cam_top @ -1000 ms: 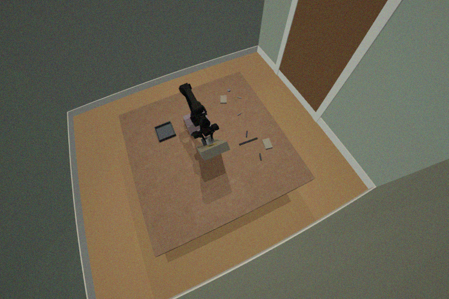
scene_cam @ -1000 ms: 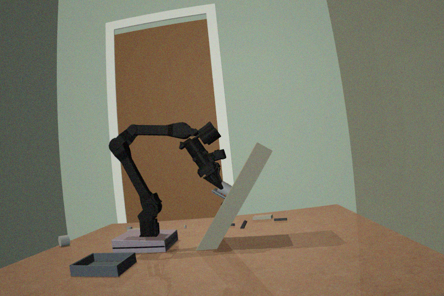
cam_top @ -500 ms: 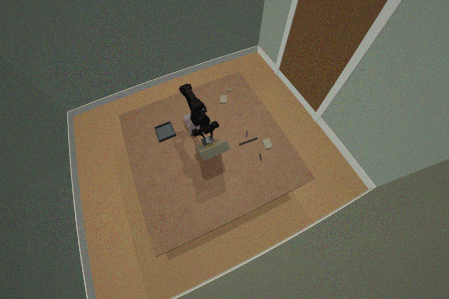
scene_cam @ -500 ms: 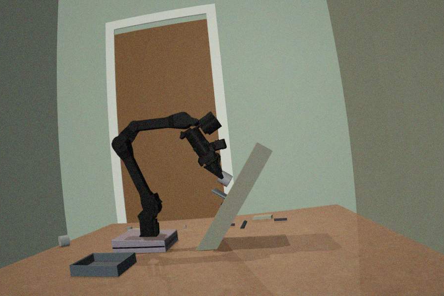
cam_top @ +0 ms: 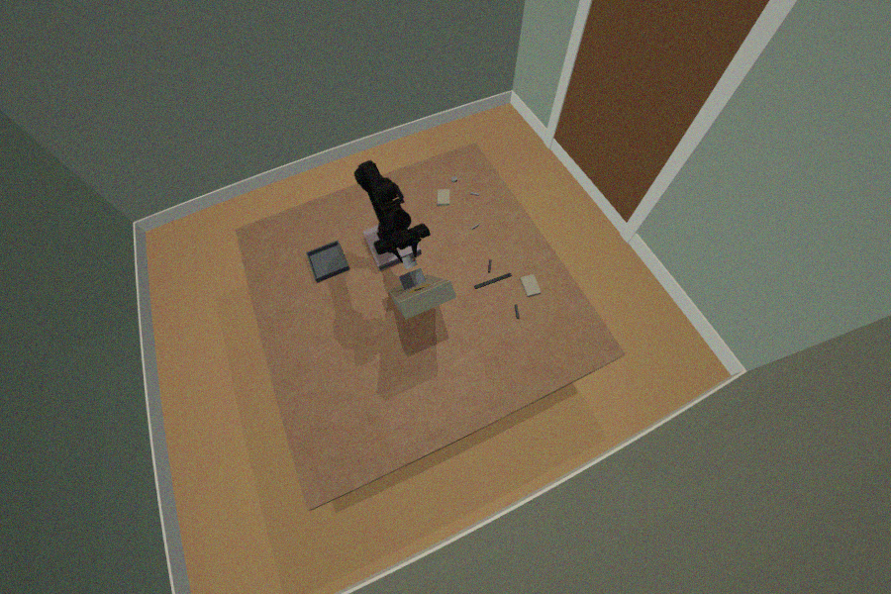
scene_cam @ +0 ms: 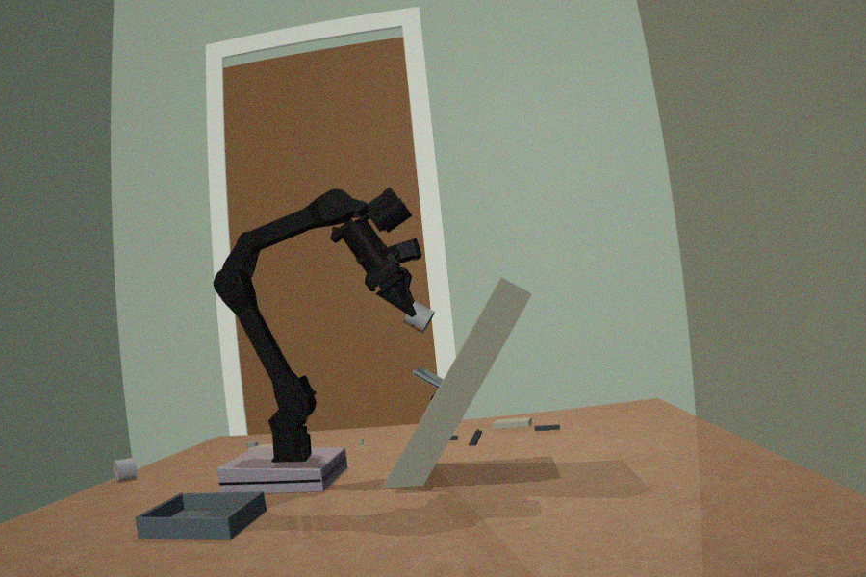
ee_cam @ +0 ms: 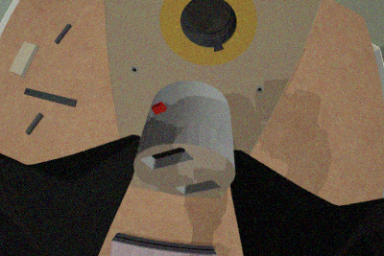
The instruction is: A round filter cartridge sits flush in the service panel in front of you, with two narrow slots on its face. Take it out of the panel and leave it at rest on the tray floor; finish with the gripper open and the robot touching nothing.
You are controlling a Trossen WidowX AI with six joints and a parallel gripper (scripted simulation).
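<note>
Right now my gripper tip is 35 cm past the dark tray, 28 cm above it and 25 cm to the left of it. From my gripper tip the other things lie so: white round cartridge: right at my gripper tip; then service panel: 12 cm below, 7 cm ahead, 1 cm to the right.
</note>
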